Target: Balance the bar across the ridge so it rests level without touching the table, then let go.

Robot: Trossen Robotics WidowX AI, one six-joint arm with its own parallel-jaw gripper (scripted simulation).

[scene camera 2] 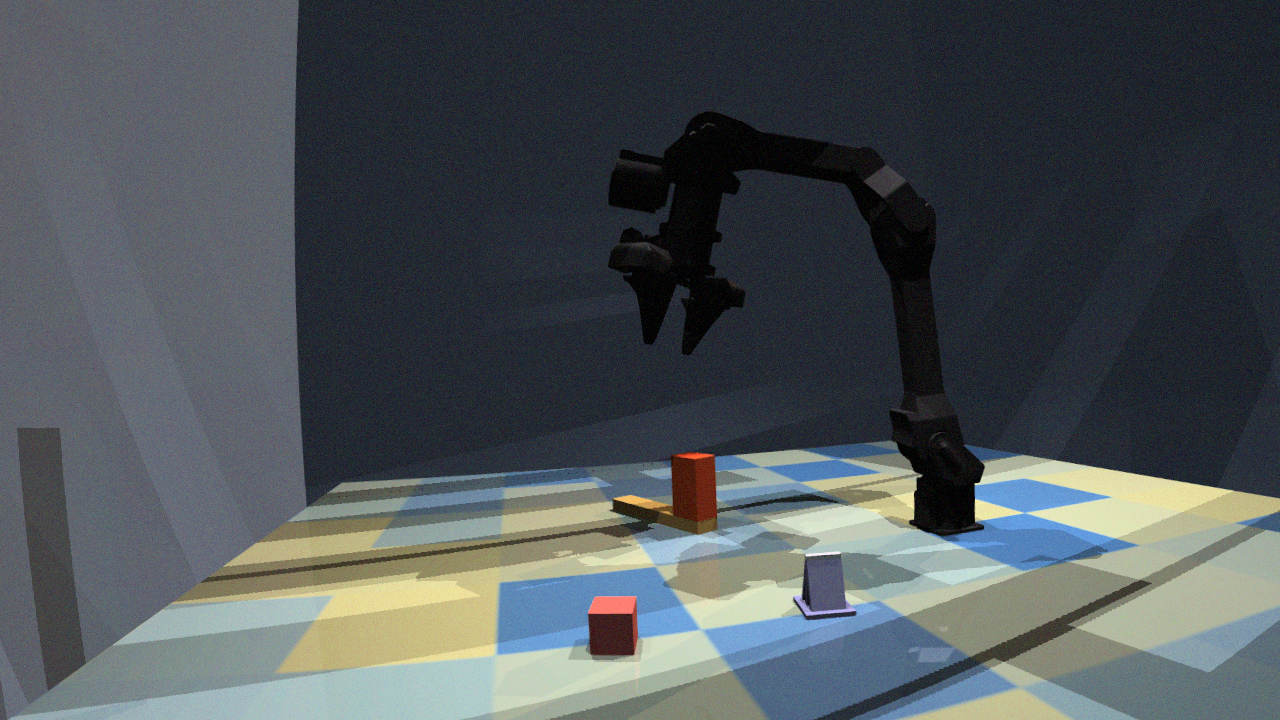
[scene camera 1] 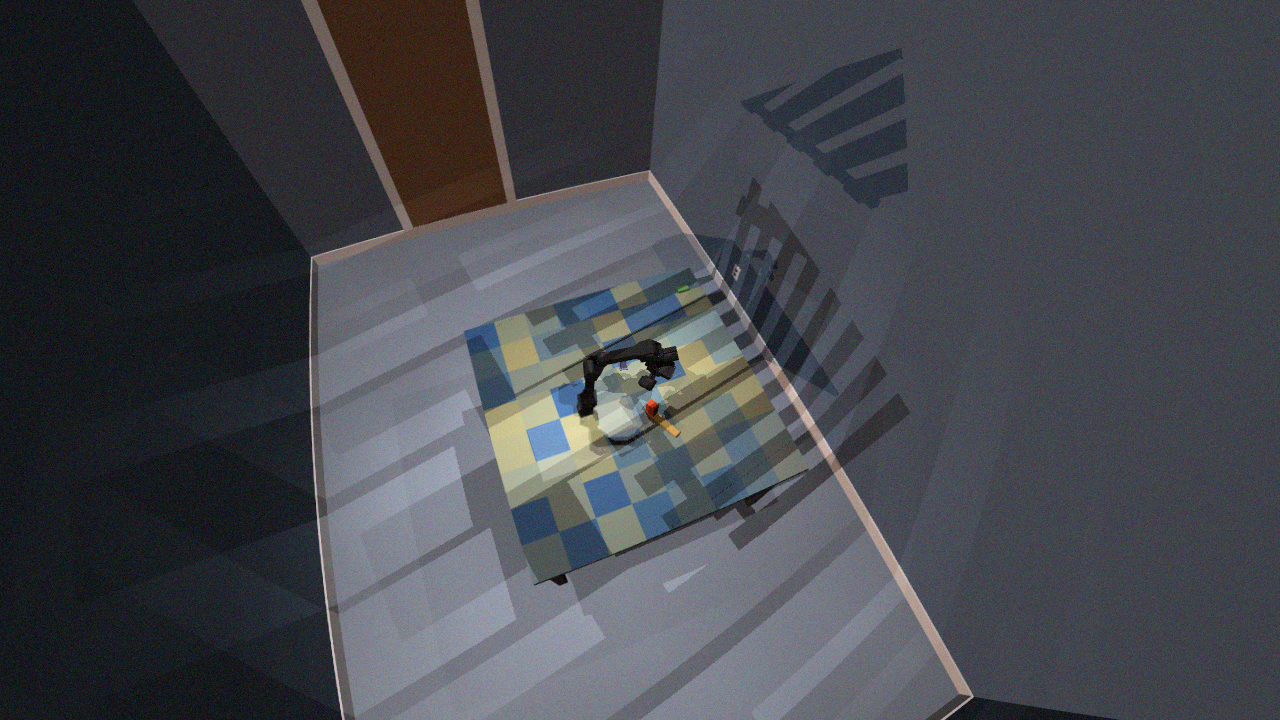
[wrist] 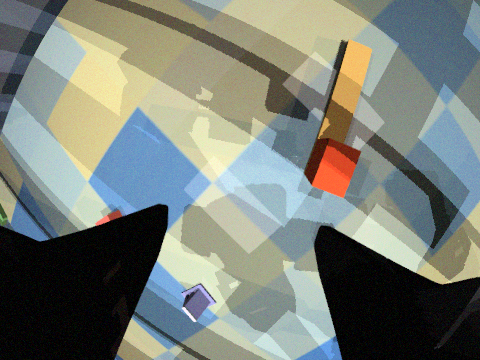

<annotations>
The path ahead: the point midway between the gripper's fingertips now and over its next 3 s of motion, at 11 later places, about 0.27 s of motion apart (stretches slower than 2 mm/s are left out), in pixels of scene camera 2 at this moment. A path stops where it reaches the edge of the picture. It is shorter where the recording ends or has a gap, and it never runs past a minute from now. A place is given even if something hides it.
My gripper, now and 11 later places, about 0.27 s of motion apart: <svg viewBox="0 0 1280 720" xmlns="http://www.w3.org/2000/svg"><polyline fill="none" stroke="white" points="667,349 661,374 660,396 657,409 655,439 658,477 661,493 661,501 662,510 663,514 664,514 664,504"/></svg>
</annotations>
